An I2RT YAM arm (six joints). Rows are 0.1 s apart.
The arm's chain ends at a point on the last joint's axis. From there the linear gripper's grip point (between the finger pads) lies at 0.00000 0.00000 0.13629 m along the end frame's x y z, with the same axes.
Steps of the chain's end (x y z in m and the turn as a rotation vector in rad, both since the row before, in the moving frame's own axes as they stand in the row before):
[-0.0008 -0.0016 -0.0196 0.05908 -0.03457 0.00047]
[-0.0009 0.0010 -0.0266 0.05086 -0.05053 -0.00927]
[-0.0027 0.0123 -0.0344 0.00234 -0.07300 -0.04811]
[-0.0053 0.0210 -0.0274 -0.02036 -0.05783 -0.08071]
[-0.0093 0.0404 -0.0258 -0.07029 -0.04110 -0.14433]
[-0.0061 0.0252 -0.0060 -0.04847 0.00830 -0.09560]
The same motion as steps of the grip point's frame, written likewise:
[-0.0055 -0.0096 -0.0199 0.05908 -0.03457 0.00047]
[-0.0078 -0.0059 -0.0270 0.05086 -0.05053 -0.00927]
[-0.0126 0.0122 -0.0348 0.00234 -0.07300 -0.04811]
[-0.0131 0.0241 -0.0277 -0.02036 -0.05783 -0.08071]
[-0.0142 0.0503 -0.0263 -0.07029 -0.04110 -0.14433]
[-0.0047 0.0317 -0.0062 -0.04847 0.00830 -0.09560]

